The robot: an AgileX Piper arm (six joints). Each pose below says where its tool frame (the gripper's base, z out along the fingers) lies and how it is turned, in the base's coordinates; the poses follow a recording.
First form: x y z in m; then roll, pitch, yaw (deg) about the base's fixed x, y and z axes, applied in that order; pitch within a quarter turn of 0, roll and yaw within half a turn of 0.
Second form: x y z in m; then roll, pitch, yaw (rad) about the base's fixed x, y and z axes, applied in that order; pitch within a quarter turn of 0, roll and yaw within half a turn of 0. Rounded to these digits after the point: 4 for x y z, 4 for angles.
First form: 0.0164 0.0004 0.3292 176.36 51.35 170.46
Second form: 0.0164 0.0004 0.3292 3.0781 0.8962 2.9751
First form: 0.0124 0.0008 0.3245 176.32 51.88 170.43
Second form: 0.0124 0.0008 0.3245 3.0774 0.9055 2.9746
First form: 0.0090 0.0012 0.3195 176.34 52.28 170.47
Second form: 0.0090 0.0012 0.3195 3.0777 0.9125 2.9753
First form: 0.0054 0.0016 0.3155 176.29 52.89 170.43
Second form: 0.0054 0.0016 0.3155 3.0768 0.9231 2.9746
